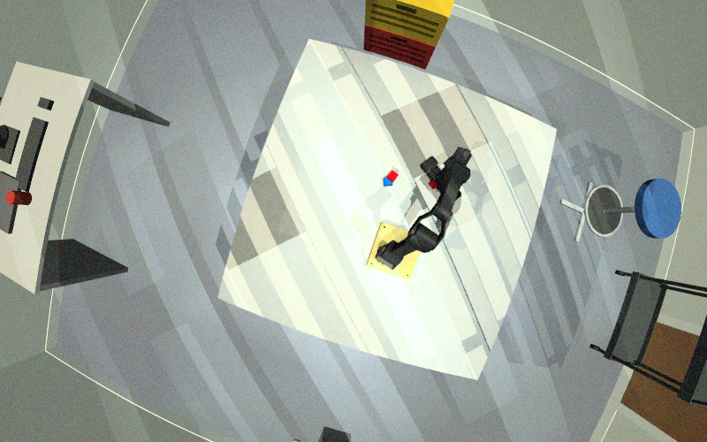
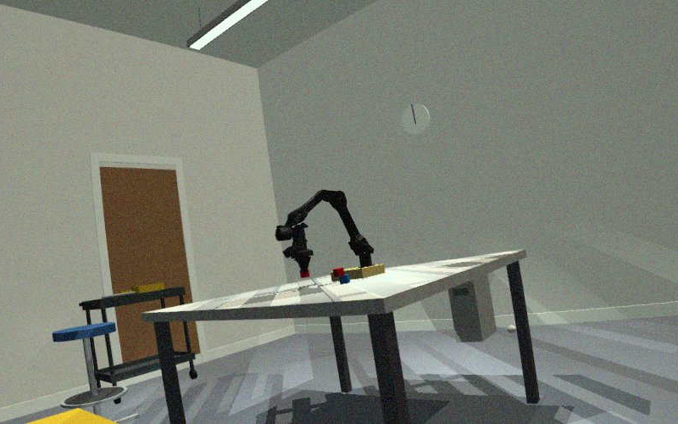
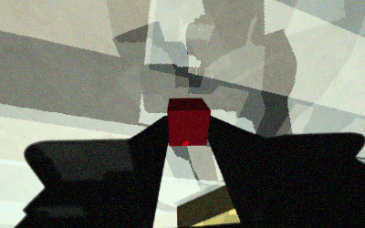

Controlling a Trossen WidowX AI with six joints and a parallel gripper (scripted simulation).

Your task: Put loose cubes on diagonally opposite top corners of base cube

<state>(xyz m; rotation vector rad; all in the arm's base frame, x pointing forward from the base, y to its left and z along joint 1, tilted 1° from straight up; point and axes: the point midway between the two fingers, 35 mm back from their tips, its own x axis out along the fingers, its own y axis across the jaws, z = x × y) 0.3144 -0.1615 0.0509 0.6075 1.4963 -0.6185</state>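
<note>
Now: gripper tip 10 mm past the blue base cube, 190 mm to the right of it and 50 mm above it.
</note>
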